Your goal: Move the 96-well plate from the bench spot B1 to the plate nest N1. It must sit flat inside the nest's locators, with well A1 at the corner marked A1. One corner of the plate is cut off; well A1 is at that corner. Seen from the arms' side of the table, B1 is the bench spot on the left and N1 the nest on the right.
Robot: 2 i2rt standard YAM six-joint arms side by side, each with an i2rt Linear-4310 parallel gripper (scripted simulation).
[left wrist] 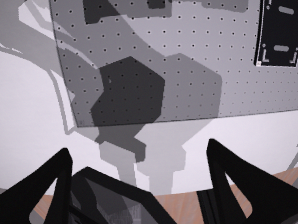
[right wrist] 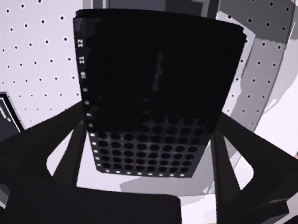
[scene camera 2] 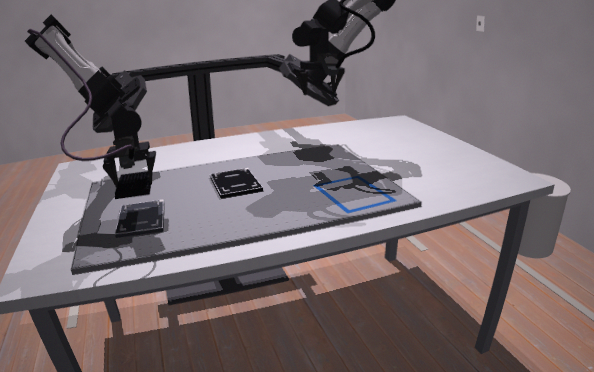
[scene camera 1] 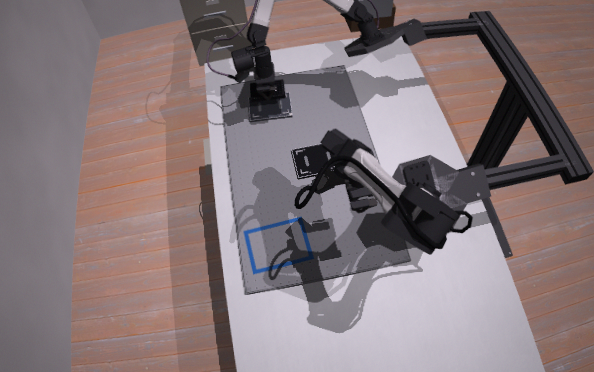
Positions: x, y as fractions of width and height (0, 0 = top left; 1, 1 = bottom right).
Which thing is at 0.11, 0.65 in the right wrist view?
My right gripper.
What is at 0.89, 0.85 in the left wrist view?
My left gripper.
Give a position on a black 96-well plate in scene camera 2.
At 0.22, 0.50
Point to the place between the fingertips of my left gripper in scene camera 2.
At 0.54, 0.25
